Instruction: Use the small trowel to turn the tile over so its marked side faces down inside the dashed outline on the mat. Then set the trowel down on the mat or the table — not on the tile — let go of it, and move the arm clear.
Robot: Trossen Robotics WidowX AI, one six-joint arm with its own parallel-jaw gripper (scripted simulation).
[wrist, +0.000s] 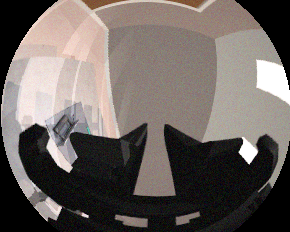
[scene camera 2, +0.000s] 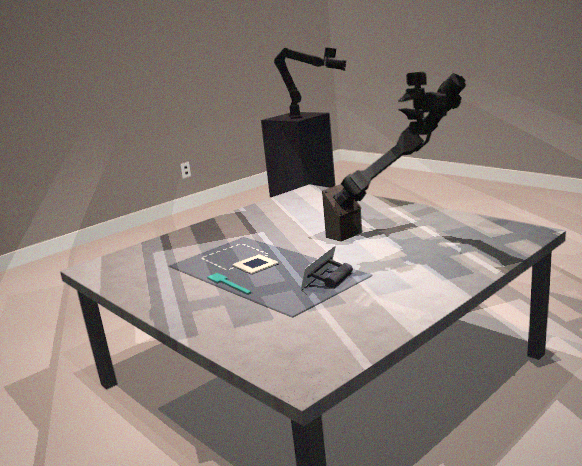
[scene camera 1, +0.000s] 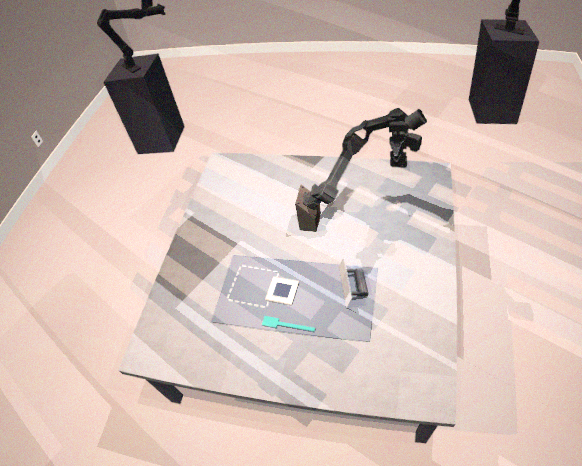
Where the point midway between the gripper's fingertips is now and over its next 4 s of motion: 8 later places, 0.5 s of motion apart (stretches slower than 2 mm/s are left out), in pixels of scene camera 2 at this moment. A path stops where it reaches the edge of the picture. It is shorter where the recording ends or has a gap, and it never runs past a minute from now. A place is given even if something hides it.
My gripper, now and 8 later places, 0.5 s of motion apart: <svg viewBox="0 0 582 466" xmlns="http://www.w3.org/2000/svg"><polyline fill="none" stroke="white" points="399,105 370,139 346,176 333,211 331,233 331,236 332,242 332,246 329,247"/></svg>
